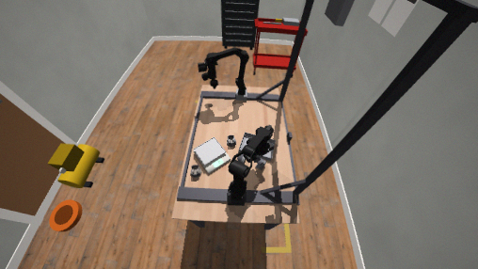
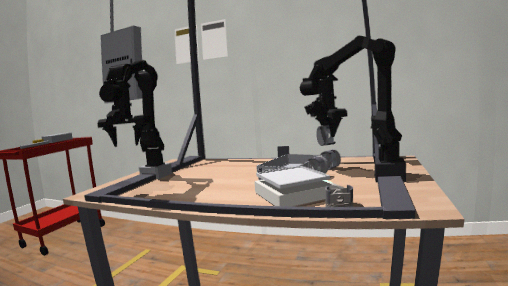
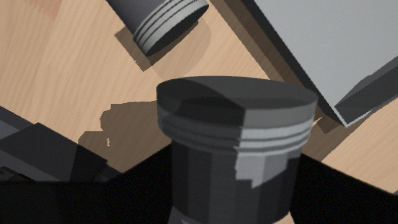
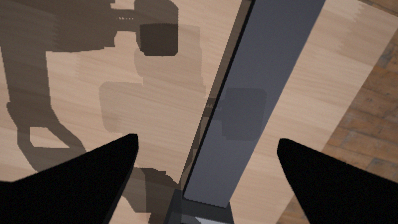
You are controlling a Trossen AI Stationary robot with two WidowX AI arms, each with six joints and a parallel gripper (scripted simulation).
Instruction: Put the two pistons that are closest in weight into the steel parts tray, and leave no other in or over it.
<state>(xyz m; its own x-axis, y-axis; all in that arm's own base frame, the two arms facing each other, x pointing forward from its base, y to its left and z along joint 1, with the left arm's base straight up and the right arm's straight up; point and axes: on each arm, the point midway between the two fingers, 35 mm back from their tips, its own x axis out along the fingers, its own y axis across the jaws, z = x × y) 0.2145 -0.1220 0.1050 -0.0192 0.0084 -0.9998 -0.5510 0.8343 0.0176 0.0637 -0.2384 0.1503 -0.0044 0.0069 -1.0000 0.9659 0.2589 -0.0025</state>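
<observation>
The scale plate lies 320 mm ahead of my left hand, 70 mm to the right of it and 110 mm below it. From my left hand the other things lie so: steel parts tray 20 mm behind, 160 mm to the right, 150 mm below; white scale 310 mm ahead, 70 mm to the right, 130 mm below.
</observation>
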